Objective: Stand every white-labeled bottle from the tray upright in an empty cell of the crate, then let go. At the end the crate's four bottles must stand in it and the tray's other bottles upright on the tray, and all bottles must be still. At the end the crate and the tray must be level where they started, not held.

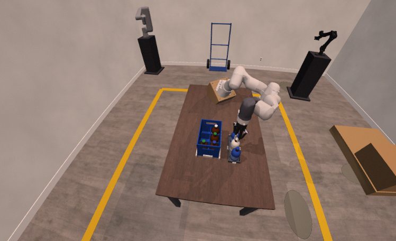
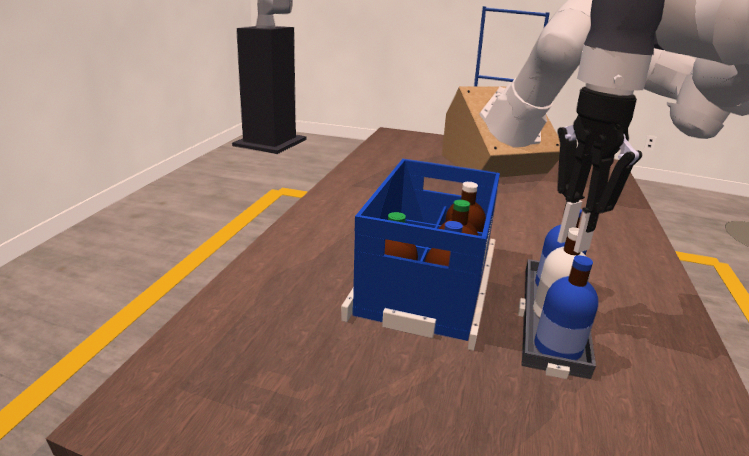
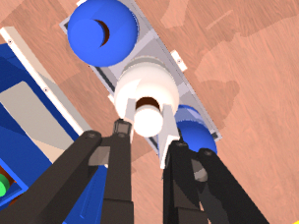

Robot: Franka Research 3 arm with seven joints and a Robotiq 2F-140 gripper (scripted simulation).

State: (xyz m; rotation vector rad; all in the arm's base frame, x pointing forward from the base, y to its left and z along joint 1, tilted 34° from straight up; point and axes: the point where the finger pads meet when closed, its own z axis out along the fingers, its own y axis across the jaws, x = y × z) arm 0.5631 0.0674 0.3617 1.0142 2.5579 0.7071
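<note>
Now: hand 90 mm above the white-labeled bottle. Round my hand: blue-labeled bottle: 90 mm below, 90 mm ahead, 10 mm to the left; blue crate: 220 mm to the right, 90 mm below, 10 mm behind.
</note>
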